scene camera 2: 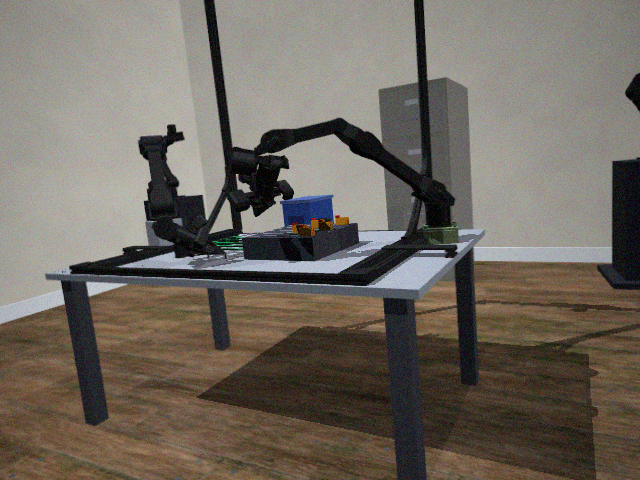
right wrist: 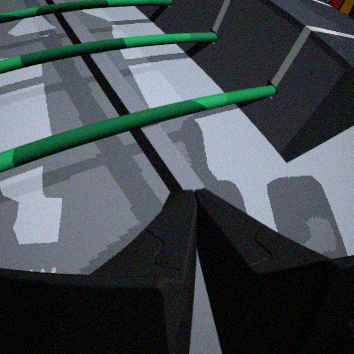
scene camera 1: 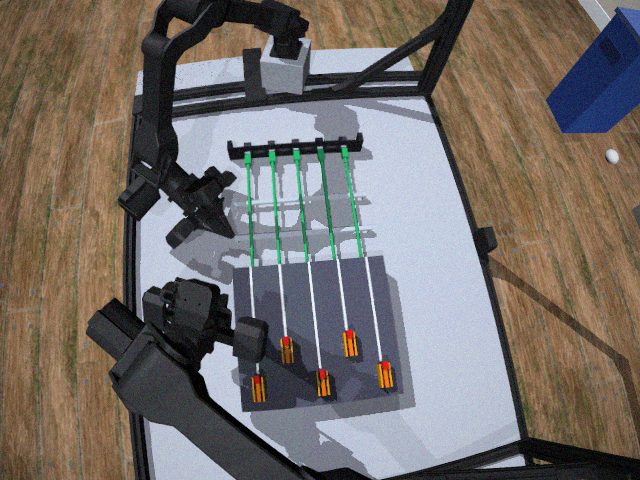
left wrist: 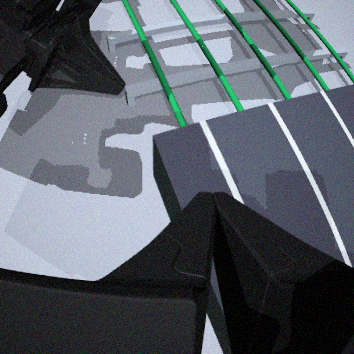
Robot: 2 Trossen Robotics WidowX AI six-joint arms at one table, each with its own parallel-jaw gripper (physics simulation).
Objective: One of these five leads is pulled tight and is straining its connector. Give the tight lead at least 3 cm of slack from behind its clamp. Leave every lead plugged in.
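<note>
Five green leads run from plugs on a black connector bar to a dark block. White lines continue across it to orange clamps with red tops, such as the leftmost clamp. The leftmost lead looks straight in scene camera 1, as do the others; I cannot tell which is tight. My right gripper is shut and empty, left of the leftmost lead. My left gripper is shut and empty above the block's left side; its fingertips are hidden in scene camera 1.
Two low pale rails cross beneath the leads, one nearer the connector bar, the other nearer the block. Black frame beams edge the table. A grey box stands beyond the connector bar. A blue bin stands off the table.
</note>
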